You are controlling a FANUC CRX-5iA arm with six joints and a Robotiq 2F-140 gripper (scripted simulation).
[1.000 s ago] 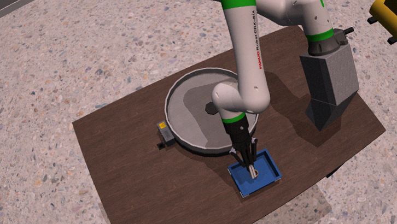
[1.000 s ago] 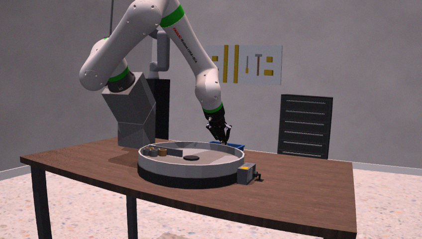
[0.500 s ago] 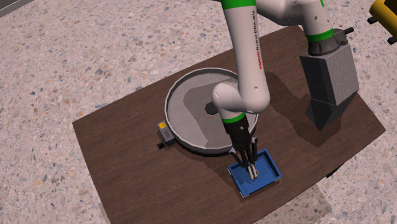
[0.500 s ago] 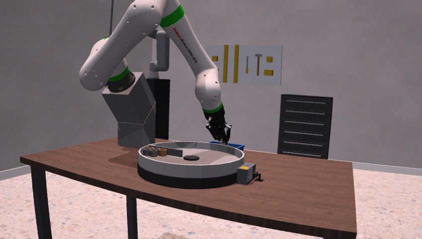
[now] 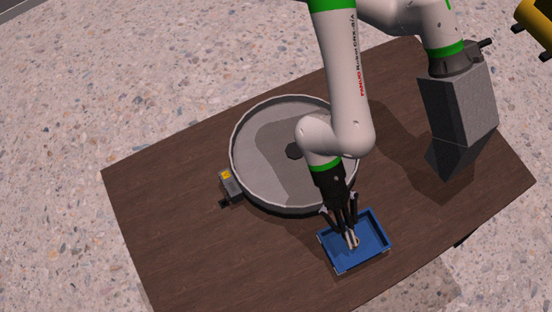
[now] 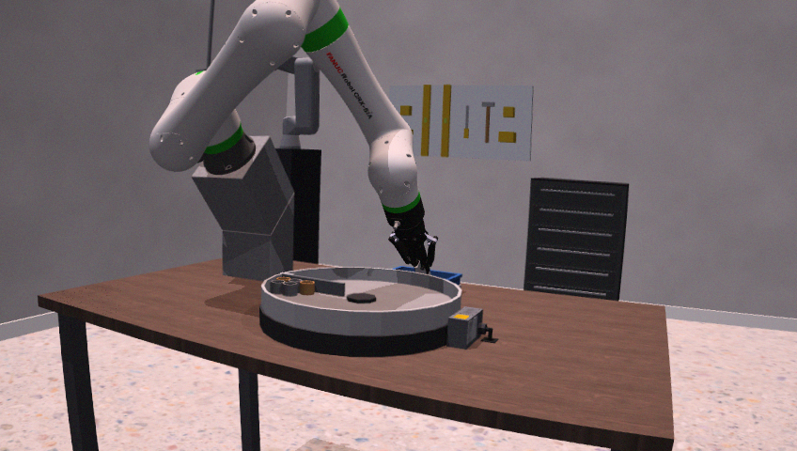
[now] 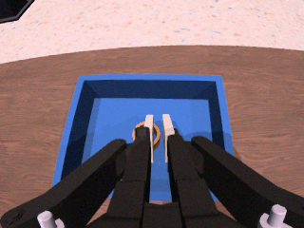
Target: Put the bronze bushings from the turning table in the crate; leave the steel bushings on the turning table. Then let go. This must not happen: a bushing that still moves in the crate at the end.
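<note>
Now: hand 2 cm past the crate, 1 cm to the right of it and 3 cm above it. From my hand the other things lie so: turning table 5 cm ahead, 34 cm to the right, 1 cm below.
</note>
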